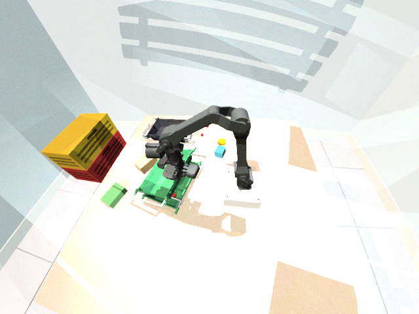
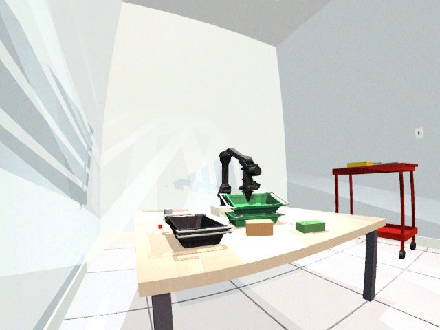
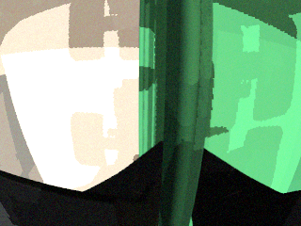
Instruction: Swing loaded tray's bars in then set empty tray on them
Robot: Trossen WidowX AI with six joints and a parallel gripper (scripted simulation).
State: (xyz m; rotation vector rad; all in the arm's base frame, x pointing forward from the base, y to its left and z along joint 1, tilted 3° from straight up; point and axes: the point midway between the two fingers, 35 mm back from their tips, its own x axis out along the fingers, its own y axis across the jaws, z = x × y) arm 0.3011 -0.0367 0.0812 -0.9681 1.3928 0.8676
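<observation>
My gripper tip is 80 mm short of the green tray, 30 mm to the left of it and 10 mm below it. The rest, counted from my gripper tip: yellow piece 230 mm behind, 320 mm to the right, 110 mm below; then tan box 260 mm ahead, 180 mm to the right, 90 mm below; then cyan block 210 mm behind, 230 mm to the right, 100 mm below.
</observation>
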